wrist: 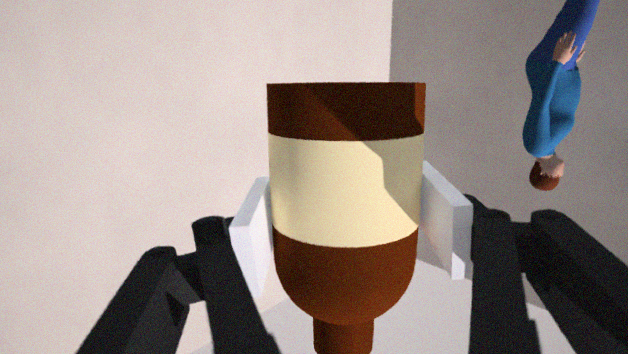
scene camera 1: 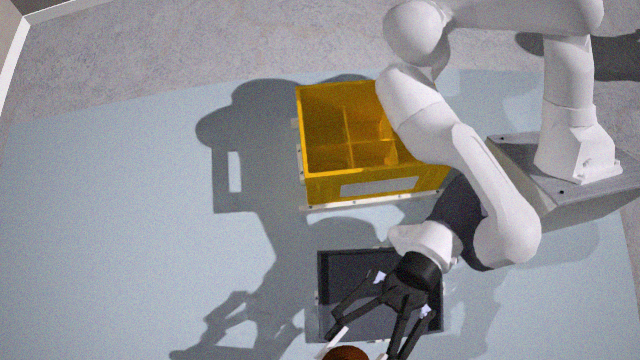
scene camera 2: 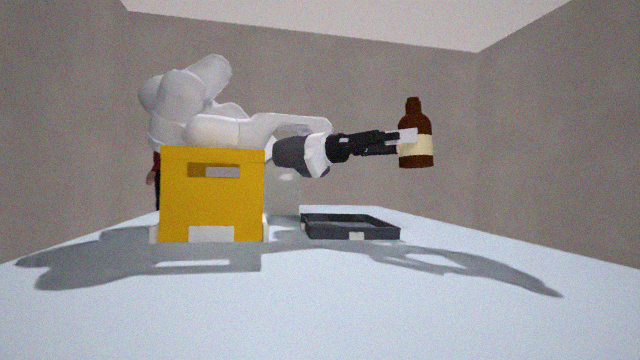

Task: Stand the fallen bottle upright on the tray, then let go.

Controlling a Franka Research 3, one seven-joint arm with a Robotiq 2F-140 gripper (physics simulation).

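A brown bottle with a cream label is upright, neck up, in the air. My gripper is shut on the bottle, with its white pads on the two sides of the label, and reaches out nearly level. The dark tray lies on the table, well below the bottle. In the scene camera 2 view the bottle hangs to the right of the tray. In the scene camera 1 view the bottle shows partly at the bottom edge, and the gripper's fingers cover part of the tray.
A tall yellow crate with inner dividers stands on the table beside the tray. The arm passes over the crate's edge in the scene camera 1 view. People stand in the background, one in blue and one partly hidden behind the crate.
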